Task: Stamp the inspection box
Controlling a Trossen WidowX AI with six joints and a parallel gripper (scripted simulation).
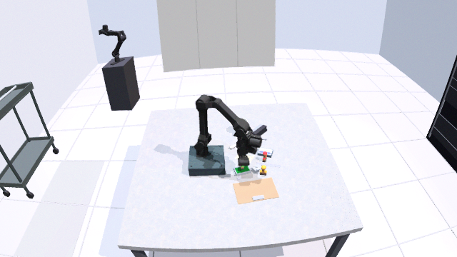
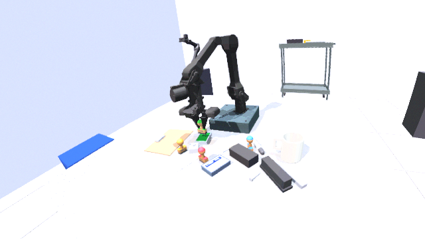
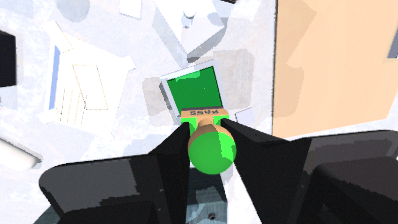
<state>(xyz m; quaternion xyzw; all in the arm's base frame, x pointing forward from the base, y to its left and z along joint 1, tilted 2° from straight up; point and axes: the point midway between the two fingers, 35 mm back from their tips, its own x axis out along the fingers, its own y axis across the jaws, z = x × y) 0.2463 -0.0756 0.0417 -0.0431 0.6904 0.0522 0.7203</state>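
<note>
Now: the green ink pad 5 cm below my gripper tip. Also, from my gripper tip: red-knobbed stamp: 13 cm ahead, 11 cm to the left, 4 cm below; cream inspection card: 1 cm ahead, 13 cm to the left, 6 cm below; yellow-knobbed stamp: 12 cm ahead, 2 cm to the right, 4 cm below.
</note>
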